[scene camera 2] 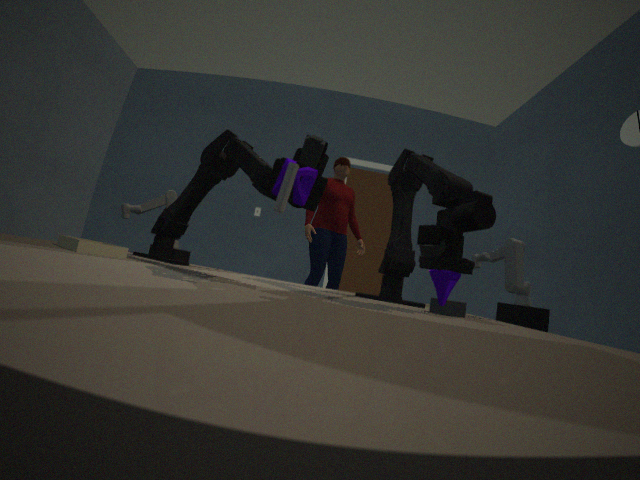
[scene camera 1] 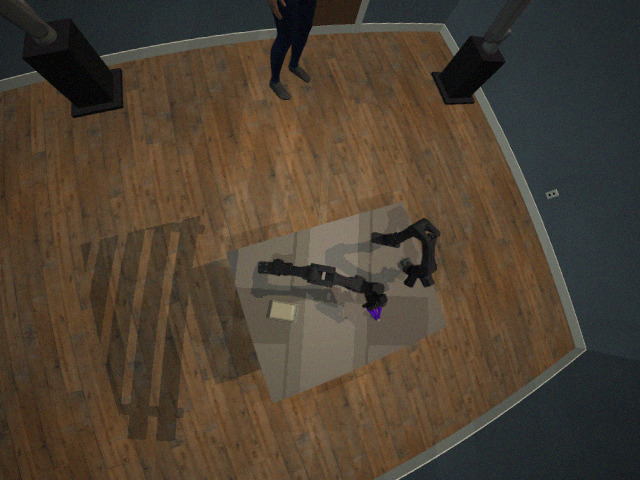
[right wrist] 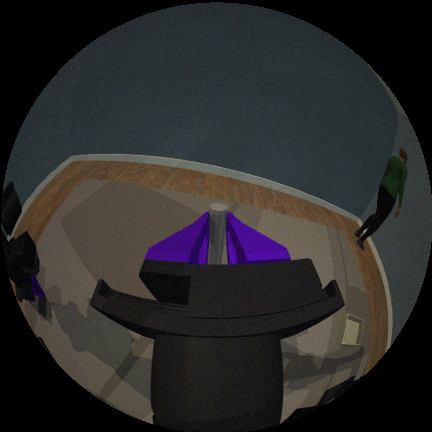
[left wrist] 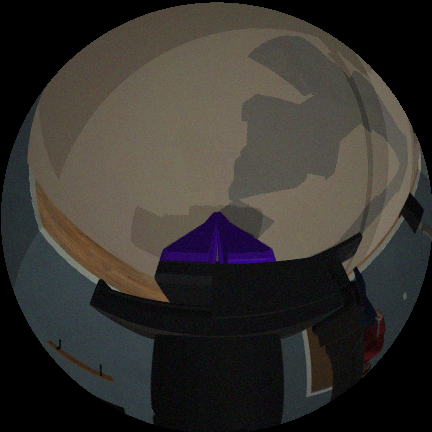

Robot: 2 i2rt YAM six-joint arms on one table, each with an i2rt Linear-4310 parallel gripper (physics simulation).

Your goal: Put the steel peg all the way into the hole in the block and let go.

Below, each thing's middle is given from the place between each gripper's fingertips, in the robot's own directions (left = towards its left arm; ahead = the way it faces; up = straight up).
My right hand is 2 cm above the steel peg (right wrist: 217, 211) and 1 cm past it. From my right hand the other things lie so: pale tray (scene camera 2: 80, 245): 47 cm to the right, 17 cm below, 16 cm behind.
Right now my left hand is 190 mm short of the steel peg, 330 mm to the left of it and 140 mm below it. From my left hand the other things lie so: pale tray (30 mm ahead, 790 mm to the right, 10 mm below).
